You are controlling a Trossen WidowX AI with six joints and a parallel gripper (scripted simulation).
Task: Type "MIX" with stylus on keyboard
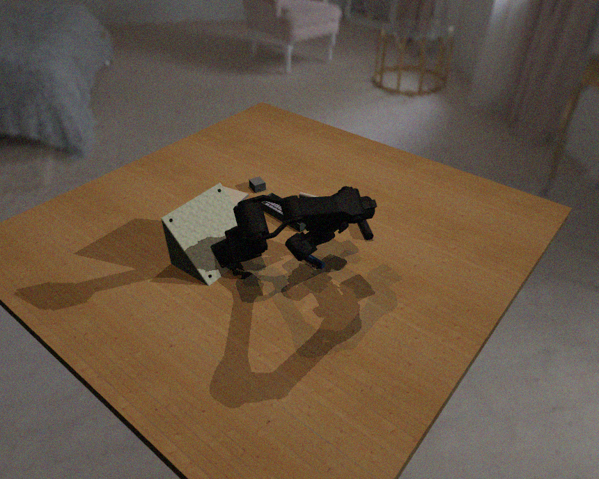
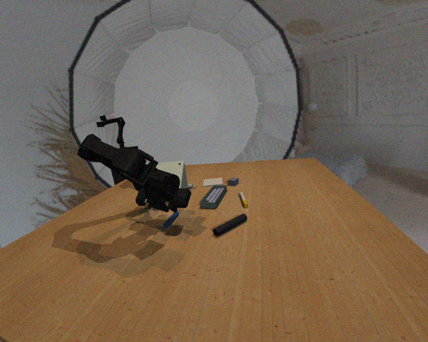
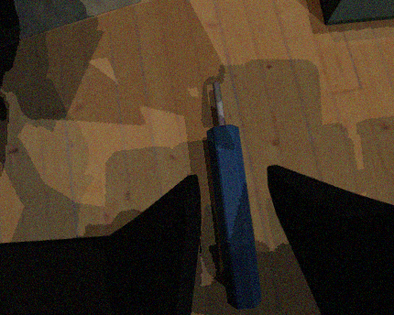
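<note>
The blue stylus lies 2 cm to the left of my gripper tip and 2 cm below it. The rest, counted from my gripper tip: yellow marker: 23 cm ahead, 15 cm to the left, 2 cm below; then pale flat pad: 4 cm ahead, 38 cm to the left, 3 cm below; then grey cube: 15 cm ahead, 35 cm to the left, 2 cm below.
</note>
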